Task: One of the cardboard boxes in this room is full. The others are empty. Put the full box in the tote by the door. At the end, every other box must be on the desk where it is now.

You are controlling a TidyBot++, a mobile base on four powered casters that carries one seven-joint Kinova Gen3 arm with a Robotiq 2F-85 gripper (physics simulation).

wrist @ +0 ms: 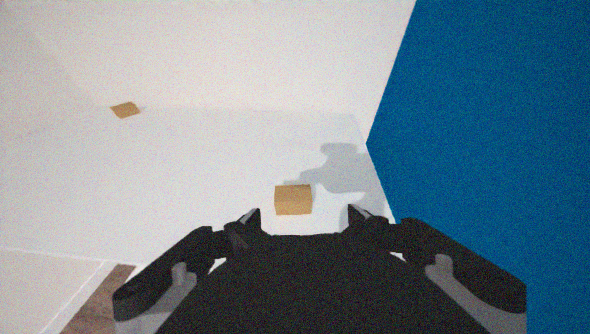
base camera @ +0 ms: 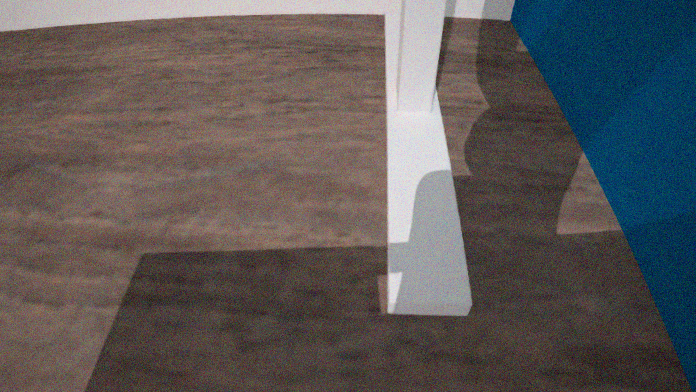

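In the wrist view a cardboard box sits on the white desk, ahead of the fingertips and apart from them. A second cardboard box sits farther off on the desk, at the upper left near the wall. Whether either box is full cannot be told. My gripper is open and empty, above the desk with the nearer box showing between and beyond its fingertips. The gripper's shadow falls on the desk to the right of that box. The tote and the door do not show in either view.
A blue wall stands on the right. In the base view a white desk leg with a long foot stands on the brown wooden floor. A white wall runs behind it.
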